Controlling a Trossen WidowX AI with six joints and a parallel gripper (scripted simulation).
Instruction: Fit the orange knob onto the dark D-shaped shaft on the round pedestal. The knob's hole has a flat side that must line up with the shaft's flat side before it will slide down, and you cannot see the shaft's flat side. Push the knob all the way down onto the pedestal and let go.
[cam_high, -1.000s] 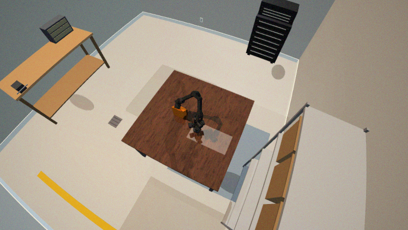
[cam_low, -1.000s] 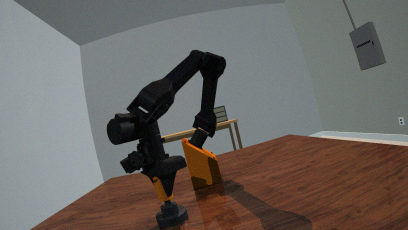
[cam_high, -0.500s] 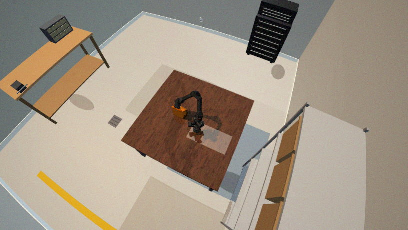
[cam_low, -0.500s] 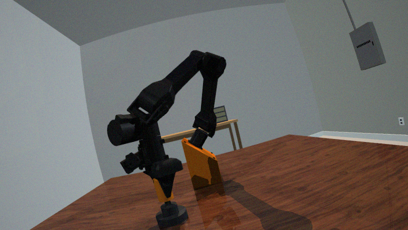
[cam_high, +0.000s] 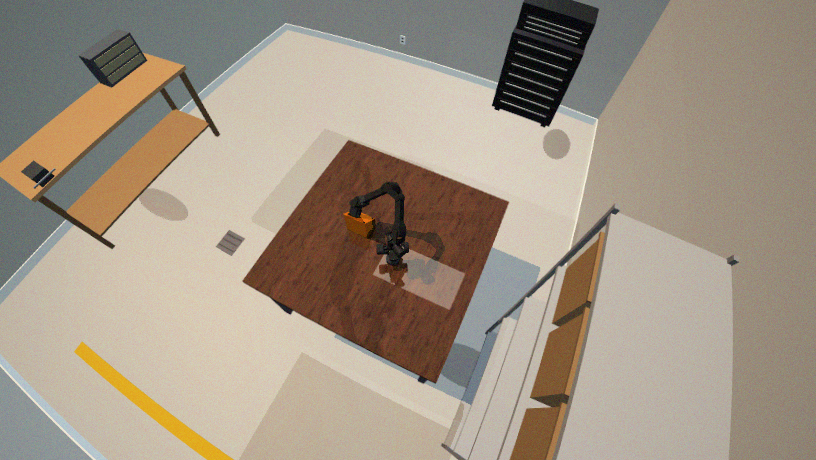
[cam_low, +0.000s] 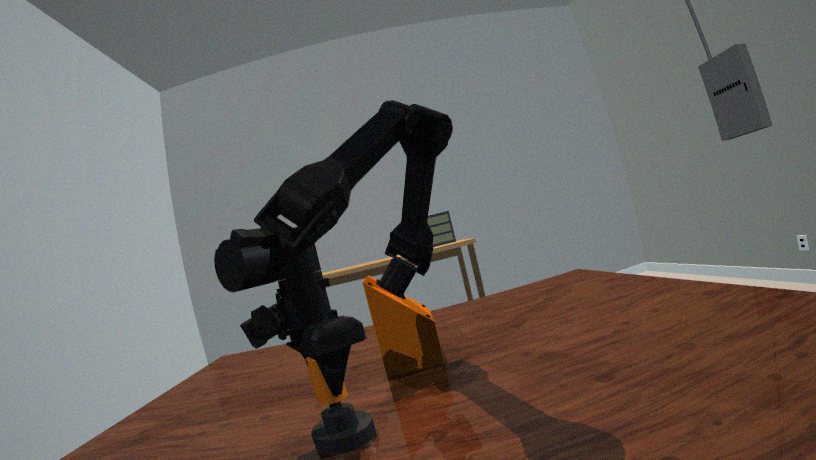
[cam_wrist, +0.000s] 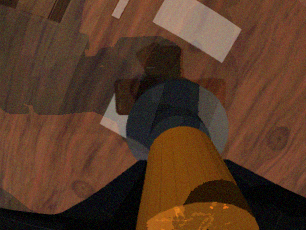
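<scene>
My gripper tip is 20 mm below the orange knob. Also, from my gripper tip: dark pedestal: 40 mm below.
</scene>
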